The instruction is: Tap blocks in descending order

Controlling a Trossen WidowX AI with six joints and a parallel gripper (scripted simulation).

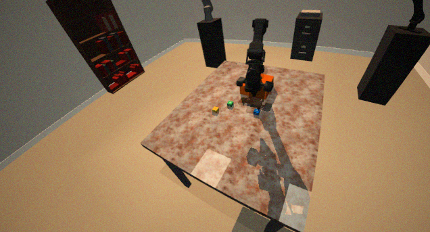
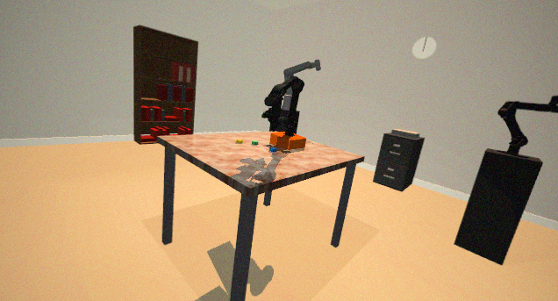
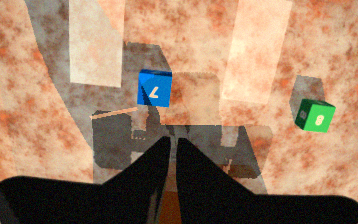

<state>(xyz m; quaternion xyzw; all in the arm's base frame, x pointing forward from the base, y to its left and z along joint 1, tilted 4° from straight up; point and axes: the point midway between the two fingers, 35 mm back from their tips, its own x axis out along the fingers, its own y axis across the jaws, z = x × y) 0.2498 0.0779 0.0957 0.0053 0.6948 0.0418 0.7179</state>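
The blue block lies 20 mm to the left of my gripper tip and 110 mm below it. Also, from my gripper tip: yellow block (80 mm ahead, 230 mm to the right, 110 mm below); green block (10 mm behind, 170 mm to the right, 110 mm below).
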